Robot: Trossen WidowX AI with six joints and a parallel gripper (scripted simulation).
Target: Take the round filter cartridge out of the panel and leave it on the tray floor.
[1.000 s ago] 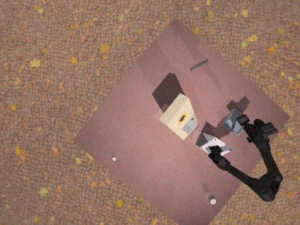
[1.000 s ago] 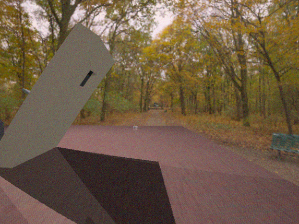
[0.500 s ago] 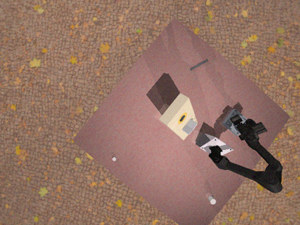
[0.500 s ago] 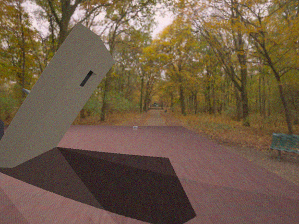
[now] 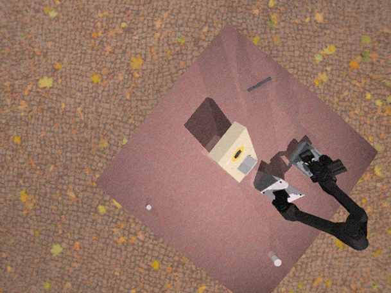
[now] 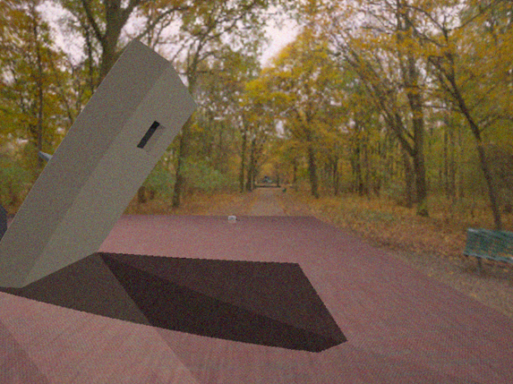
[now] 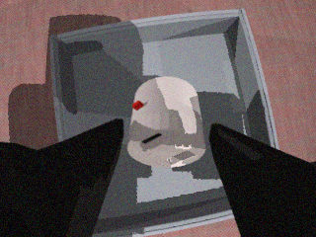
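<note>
The white round filter cartridge lies 1 cm below my gripper tip. From my gripper tip the other things lie so: small white peg (88 cm to the left, 46 cm ahead, 4 cm below); grey tray (4 cm below, 1 cm to the right); service panel (34 cm ahead, 32 cm to the left, 12 cm above).
</note>
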